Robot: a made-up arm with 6 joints. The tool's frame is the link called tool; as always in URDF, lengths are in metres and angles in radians. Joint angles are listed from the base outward. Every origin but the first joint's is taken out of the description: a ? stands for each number. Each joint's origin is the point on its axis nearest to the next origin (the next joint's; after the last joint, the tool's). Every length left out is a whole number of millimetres.
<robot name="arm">
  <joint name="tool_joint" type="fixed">
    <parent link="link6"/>
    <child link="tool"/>
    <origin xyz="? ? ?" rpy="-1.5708 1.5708 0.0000"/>
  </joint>
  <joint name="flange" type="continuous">
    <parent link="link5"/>
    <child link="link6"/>
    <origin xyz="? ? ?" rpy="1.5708 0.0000 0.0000"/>
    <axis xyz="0 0 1"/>
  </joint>
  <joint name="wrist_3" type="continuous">
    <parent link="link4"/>
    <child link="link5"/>
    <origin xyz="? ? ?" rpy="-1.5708 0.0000 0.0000"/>
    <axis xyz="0 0 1"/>
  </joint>
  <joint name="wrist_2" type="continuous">
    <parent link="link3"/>
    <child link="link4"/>
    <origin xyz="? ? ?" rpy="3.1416 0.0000 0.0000"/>
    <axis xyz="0 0 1"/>
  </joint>
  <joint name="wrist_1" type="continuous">
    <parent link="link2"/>
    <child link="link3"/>
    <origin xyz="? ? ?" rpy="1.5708 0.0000 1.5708"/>
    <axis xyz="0 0 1"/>
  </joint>
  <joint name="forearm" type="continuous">
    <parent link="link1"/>
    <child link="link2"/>
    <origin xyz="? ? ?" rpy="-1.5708 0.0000 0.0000"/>
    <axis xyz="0 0 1"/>
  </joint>
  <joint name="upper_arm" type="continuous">
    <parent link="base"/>
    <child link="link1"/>
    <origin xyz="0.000 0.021 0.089" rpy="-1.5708 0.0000 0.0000"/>
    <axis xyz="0 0 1"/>
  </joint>
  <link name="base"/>
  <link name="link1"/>
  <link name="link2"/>
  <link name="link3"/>
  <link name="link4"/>
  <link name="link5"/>
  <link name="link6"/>
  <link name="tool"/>
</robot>
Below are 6 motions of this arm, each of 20 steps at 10 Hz.
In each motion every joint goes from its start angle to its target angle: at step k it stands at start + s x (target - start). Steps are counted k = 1, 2, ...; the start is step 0. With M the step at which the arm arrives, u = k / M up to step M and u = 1 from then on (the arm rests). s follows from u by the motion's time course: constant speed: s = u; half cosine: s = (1 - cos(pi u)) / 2; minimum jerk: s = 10 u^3 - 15 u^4 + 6 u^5.
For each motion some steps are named. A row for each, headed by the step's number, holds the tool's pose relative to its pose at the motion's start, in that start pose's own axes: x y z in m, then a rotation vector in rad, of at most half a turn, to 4 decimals.
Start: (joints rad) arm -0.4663 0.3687 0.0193 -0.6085 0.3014 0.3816
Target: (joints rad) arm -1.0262 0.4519 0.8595 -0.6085 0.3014 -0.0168
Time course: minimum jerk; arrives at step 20
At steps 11, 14, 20:
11: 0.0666 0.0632 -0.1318 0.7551 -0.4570 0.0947
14: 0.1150 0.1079 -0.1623 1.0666 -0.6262 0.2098
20: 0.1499 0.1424 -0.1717 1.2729 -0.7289 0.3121

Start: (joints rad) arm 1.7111 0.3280 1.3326 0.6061 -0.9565 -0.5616
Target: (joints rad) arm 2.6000 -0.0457 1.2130 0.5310 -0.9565 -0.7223
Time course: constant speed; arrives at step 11
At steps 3, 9, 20:
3: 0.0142 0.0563 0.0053 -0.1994 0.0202 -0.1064
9: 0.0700 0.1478 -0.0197 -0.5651 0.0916 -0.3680
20: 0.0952 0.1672 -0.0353 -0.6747 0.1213 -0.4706

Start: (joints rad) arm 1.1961 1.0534 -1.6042 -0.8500 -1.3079 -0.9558
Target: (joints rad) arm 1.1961 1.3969 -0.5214 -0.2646 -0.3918 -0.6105
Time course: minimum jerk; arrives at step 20
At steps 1, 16, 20:
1: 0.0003 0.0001 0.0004 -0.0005 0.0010 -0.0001
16: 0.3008 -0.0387 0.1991 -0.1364 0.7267 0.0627
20: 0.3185 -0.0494 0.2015 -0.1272 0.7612 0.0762

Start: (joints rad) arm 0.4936 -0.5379 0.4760 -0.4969 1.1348 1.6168
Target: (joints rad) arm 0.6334 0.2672 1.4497 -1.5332 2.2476 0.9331
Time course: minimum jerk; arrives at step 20
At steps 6, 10, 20:
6: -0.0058 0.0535 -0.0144 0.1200 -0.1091 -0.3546
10: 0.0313 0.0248 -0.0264 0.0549 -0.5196 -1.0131
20: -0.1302 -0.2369 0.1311 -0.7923 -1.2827 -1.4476

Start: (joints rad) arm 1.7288 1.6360 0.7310 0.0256 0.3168 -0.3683
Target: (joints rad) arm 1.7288 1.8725 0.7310 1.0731 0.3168 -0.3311
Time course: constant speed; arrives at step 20
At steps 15, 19, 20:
15: -0.0641 0.1895 0.1429 -0.7897 0.1192 -0.2291
19: -0.0697 0.2559 0.1544 -0.9915 0.1685 -0.3063
20: -0.0700 0.2728 0.1553 -1.0412 0.1823 -0.3266

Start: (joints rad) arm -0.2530 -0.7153 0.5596 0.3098 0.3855 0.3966
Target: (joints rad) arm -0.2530 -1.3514 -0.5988 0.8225 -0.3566 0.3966
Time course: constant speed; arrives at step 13
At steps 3, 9, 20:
3: 0.0386 0.0259 0.1182 -0.3649 0.1206 0.0270
9: 0.0704 0.1908 0.2274 -1.1365 0.0034 -0.0161
20: 0.0442 0.2827 0.1691 -1.5819 -0.3460 -0.1162

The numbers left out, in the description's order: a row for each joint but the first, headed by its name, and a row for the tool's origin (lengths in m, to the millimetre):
tool: 0.023 -0.008 0.000
flange: 0.291 -0.295 0.000
wrist_3: -0.090 0.022 0.000
wrist_2: -0.031 -0.064 0.000
wrist_1: 0.176 0.253 0.000
forearm: 0.124 0.066 0.000

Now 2 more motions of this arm.
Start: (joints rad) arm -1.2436 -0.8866 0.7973 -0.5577 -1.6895 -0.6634
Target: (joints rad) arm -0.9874 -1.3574 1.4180 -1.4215 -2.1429 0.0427
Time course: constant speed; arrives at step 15
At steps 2, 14, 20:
2: 0.0049 0.1007 0.0537 -0.1913 0.1314 -0.1833
14: 0.5013 0.6717 -0.0299 -1.3941 1.1782 -1.1491
20: 0.5636 0.6879 -0.0745 -1.4825 1.2949 -1.2175

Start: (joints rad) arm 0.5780 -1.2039 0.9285 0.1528 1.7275 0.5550
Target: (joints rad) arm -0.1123 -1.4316 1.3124 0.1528 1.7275 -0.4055
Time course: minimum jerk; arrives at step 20
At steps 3, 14, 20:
3: 0.0087 -0.0071 0.0027 0.0263 0.0013 0.0112
14: 0.2997 -0.1387 0.0304 0.8896 0.1942 0.2730
20: 0.3575 -0.1463 0.0242 1.0730 0.2643 0.2962

